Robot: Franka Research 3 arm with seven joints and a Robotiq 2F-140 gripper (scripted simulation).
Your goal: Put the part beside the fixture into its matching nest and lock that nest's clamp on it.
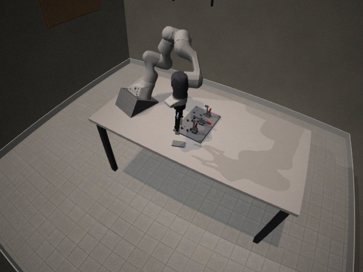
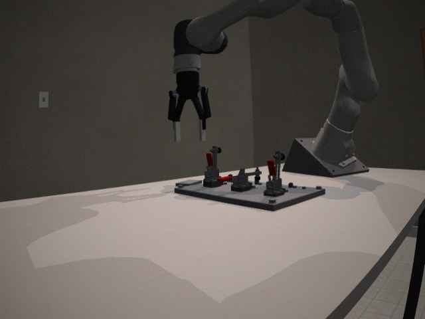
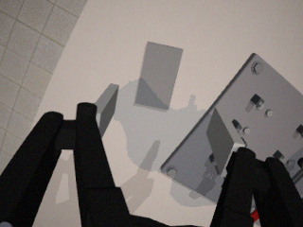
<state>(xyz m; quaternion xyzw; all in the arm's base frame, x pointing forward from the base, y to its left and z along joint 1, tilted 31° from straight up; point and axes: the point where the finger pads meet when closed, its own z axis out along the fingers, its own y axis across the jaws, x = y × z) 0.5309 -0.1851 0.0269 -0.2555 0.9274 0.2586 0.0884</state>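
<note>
My hand is 1 cm short of the grey block part and 16 cm above it. Round my hand: fixture: 3 cm behind, 26 cm to the left, 16 cm below.
</note>
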